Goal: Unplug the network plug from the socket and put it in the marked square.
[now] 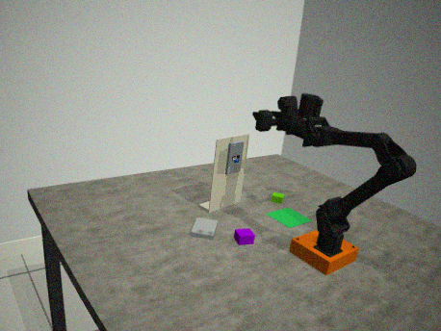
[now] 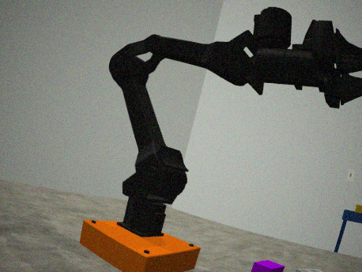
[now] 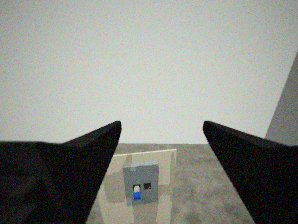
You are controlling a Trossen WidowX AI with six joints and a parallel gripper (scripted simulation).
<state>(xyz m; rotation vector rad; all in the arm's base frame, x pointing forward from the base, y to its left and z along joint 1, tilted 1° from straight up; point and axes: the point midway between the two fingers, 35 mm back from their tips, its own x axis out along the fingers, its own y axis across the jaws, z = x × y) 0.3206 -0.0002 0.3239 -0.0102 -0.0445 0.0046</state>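
Now: gripper tip 180 mm above the blue network plug, 60 mm short of it and 40 mm to the right of it. From my gripper tip the other things lie so: grey flat block (360 mm below, 210 mm to the left, 30 mm behind); green marked square (370 mm below, 120 mm to the right, 90 mm behind); upright panel (250 mm below, 90 mm ahead, 40 mm to the left).
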